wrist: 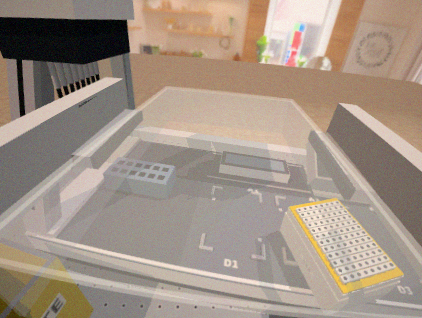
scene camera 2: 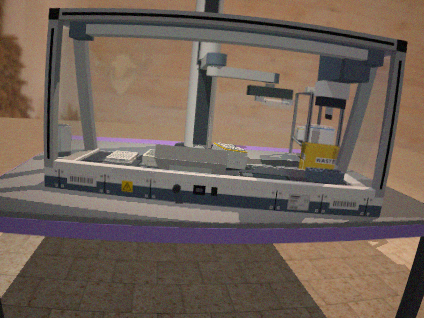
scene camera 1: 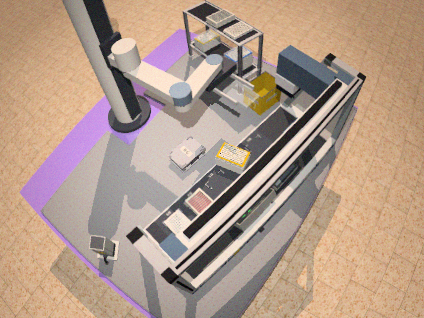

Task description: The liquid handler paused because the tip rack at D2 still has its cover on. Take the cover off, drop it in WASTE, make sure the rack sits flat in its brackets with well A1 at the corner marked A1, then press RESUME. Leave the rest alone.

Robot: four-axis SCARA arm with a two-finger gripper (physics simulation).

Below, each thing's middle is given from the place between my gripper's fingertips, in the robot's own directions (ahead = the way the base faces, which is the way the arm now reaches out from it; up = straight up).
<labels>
My hand is 3 cm past the yellow WASTE bin [scene camera 1: 265, 86], 24 cm to the right of it and 23 cm above it.
</labels>
